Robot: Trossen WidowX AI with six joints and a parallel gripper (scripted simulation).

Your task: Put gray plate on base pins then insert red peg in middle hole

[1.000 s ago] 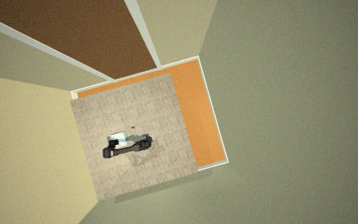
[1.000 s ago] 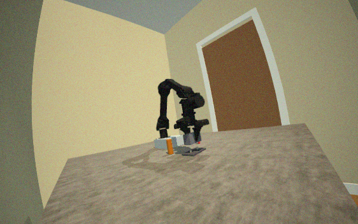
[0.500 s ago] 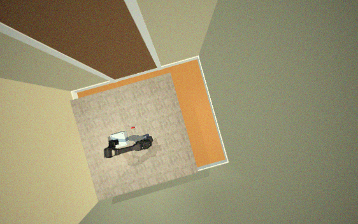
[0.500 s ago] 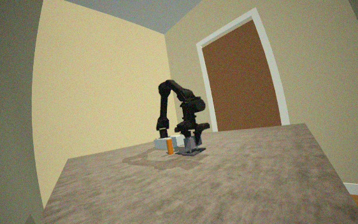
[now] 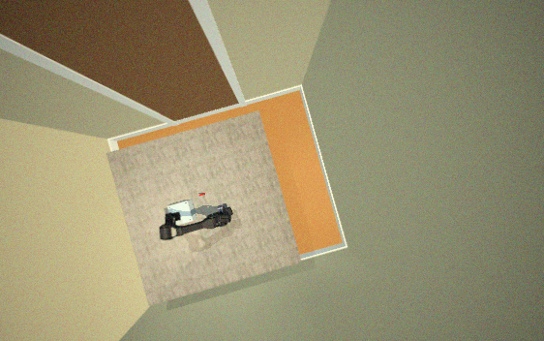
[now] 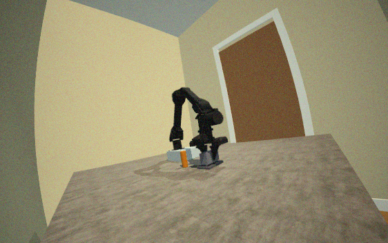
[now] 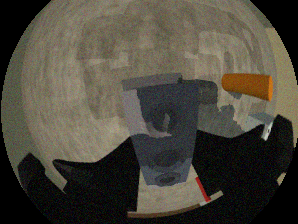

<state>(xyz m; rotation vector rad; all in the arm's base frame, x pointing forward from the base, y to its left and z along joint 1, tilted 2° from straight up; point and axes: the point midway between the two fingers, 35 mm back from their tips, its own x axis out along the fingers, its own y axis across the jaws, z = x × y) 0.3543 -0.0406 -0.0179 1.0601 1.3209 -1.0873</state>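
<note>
My gripper tip is now 20 mm above the flat base. The rest, counted from my gripper tip: gray plate: 30 mm above; then red peg: 170 mm to the left, 130 mm behind, 10 mm above; then orange cylinder: 110 mm behind, 70 mm to the right, 10 mm above.
</note>
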